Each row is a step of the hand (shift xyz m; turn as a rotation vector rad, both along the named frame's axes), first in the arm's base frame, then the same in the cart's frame.
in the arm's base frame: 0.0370 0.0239 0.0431 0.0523 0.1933 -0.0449
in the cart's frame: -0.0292 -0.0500 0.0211 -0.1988 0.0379 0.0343
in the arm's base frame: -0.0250 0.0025 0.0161 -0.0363 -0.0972 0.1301
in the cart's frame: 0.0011 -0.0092 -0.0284 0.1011 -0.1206 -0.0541
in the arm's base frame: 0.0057 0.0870 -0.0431 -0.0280 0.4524 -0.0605
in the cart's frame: -0.0868 0.0437 0.0042 -0.4433 0.0834 -0.0751
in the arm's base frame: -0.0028 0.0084 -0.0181 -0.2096 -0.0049 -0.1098
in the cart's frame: -0.0079 0.0185 0.0007 0.0358 0.1586 -0.1720
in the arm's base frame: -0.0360 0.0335 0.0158 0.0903 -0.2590 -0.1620
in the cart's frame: -0.0279 -0.0049 -0.0432 0.2434 0.1238 0.1640
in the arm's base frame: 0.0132 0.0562 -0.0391 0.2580 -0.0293 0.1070
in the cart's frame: -0.0574 0.0367 0.0147 -0.0090 -0.1694 0.2238
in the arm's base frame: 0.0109 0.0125 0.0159 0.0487 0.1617 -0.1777
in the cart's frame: -0.0140 -0.0176 0.0046 -0.1666 0.1660 0.0690
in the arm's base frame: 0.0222 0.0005 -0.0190 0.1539 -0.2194 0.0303
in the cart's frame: -0.0037 0.0128 0.0260 0.1945 -0.0766 0.1704
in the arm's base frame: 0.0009 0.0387 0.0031 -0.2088 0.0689 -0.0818
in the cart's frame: -0.0384 -0.0017 -0.0054 -0.0374 0.1343 -0.1887
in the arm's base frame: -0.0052 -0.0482 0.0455 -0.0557 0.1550 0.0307
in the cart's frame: 0.0483 -0.0446 -0.0098 -0.1453 -0.0096 -0.0829
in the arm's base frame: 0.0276 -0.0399 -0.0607 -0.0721 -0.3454 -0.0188
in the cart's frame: 0.0356 0.0502 0.0474 0.3523 0.0226 -0.0156
